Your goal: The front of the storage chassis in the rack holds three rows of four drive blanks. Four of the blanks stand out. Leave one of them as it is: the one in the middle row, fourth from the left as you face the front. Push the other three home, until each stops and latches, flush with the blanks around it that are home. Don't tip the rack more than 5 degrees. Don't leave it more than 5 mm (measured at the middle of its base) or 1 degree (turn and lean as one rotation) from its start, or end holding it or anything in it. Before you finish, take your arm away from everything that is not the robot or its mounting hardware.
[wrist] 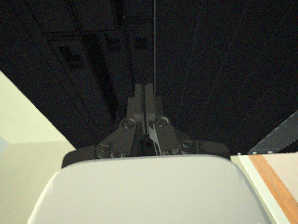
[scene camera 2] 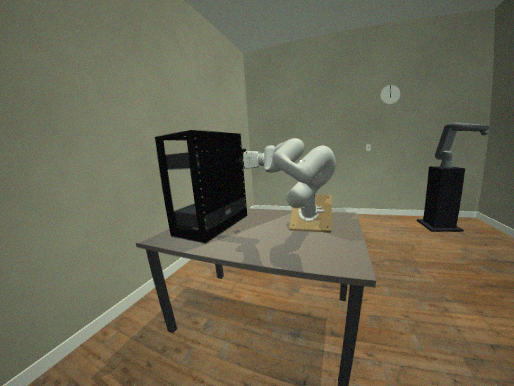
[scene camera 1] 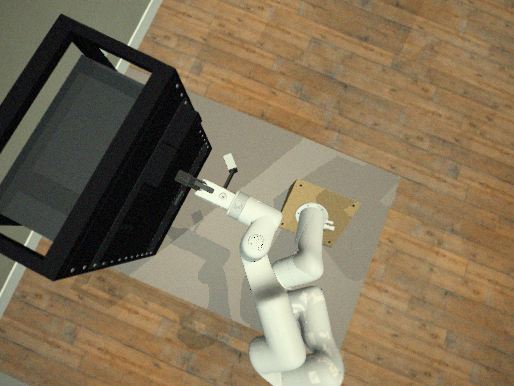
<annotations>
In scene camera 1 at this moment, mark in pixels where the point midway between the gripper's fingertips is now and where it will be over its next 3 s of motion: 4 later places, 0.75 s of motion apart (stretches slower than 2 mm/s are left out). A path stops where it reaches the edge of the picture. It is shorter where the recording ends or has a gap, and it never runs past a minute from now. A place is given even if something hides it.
My gripper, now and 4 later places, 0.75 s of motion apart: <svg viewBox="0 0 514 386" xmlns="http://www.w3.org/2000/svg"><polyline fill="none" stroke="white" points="177,175 193,182 183,176 171,170 167,168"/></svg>
</annotations>
